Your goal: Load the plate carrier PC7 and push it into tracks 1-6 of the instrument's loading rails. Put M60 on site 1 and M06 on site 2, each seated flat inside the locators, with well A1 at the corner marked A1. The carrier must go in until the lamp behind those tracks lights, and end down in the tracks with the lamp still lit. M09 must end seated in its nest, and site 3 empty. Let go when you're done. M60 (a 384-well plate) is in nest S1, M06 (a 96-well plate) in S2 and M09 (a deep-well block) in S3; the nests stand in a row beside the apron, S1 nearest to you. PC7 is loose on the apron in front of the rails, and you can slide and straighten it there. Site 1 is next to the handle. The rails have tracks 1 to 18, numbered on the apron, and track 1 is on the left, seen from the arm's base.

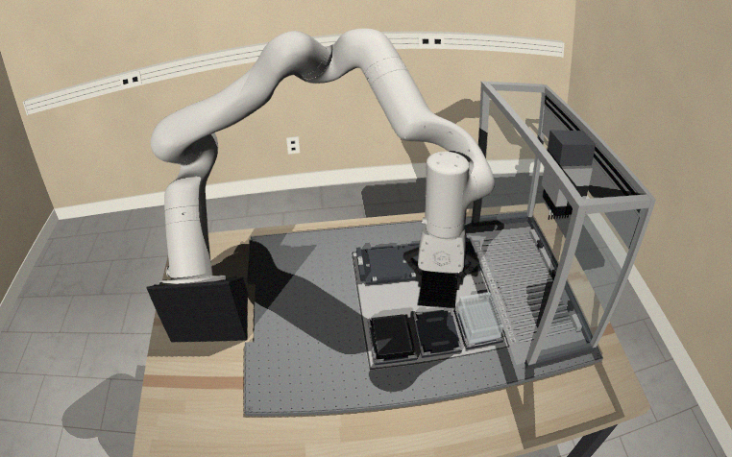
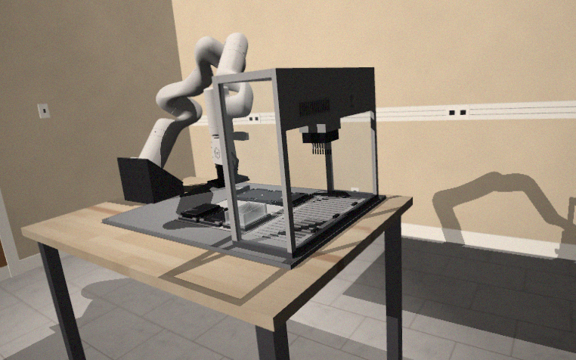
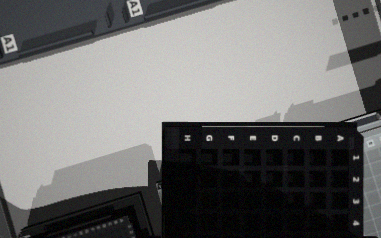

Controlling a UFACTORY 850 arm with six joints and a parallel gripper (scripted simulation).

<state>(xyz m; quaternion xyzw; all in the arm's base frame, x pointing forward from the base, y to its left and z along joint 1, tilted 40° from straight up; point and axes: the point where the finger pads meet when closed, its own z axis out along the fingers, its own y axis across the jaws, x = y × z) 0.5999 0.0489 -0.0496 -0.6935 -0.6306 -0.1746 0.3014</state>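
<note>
Now: the plate carrier PC7 30 mm behind my hand, 220 mm to the left of it and 130 mm below it. The rest, counted from my hand: nest S1 (110 mm behind, 60 mm to the right, 140 mm below); clear deep-well block M09 (110 mm ahead, 20 mm to the right, 110 mm below); nest S2 (40 mm to the right, 140 mm below).
</note>
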